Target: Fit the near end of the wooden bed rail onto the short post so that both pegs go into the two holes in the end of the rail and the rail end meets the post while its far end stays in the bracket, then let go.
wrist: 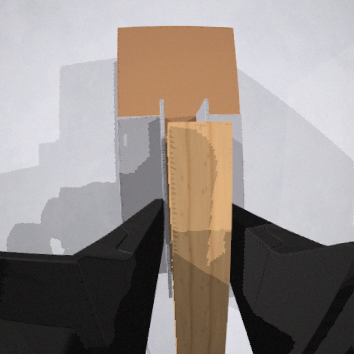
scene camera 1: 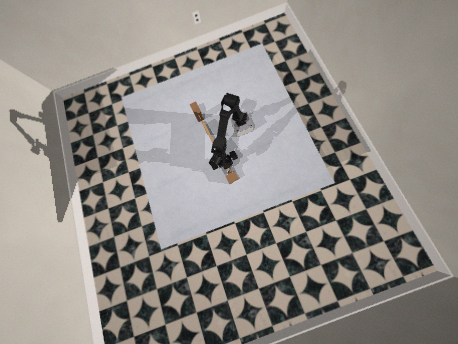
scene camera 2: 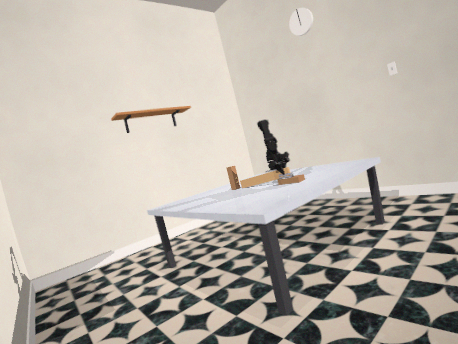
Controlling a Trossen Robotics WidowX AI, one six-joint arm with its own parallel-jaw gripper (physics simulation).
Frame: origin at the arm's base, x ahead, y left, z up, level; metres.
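Seen in the pictures: gripper, between the fingertips: (wrist: 187, 206) (scene camera 2: 285, 174); arm's base, origin of its link: (scene camera 1: 240, 121) (scene camera 2: 274, 168).
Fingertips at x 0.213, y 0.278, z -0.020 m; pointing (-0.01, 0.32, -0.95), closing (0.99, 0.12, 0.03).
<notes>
Offsets run from my fingertips to a thing's top centre. "*": to the spot under its first point. Level surfaces: height alone.
The wooden rail (scene camera 1: 206, 132) (scene camera 2: 260, 179) (wrist: 200, 200) runs from the upright post @[* 0.109 m up, 0.066 m ahead, 0.441 m right] (scene camera 1: 195, 109) (scene camera 2: 232, 177) to a low brown block @[0.024 m down, 0.005 m back, 0.034 m left] (scene camera 1: 232, 178) (scene camera 2: 297, 179) (wrist: 175, 72) with a grey bracket @[* 0.022 m down, 0.029 m back, 0.006 m left] (wrist: 137, 185). My gripper (scene camera 1: 226, 167) (scene camera 2: 284, 173) (wrist: 187, 206) is shut on the rail near the bracket end, one finger on each side. In the wrist view the rail's end stands short of the brown block, beside the bracket's left upright plate and over part of the right one. Whether it sits down in the bracket is unclear. Pegs, holes and contact at the post are too small to tell.
The white table @[0.059 m down] (scene camera 1: 280, 165) (scene camera 2: 210, 200) carries these parts and the arm's base (scene camera 1: 243, 120). The black arm (scene camera 1: 223, 125) (scene camera 2: 270, 142) reaches over the rail, and its shadows cross the table top. A wall shelf (scene camera 2: 152, 113) hangs beyond the table.
</notes>
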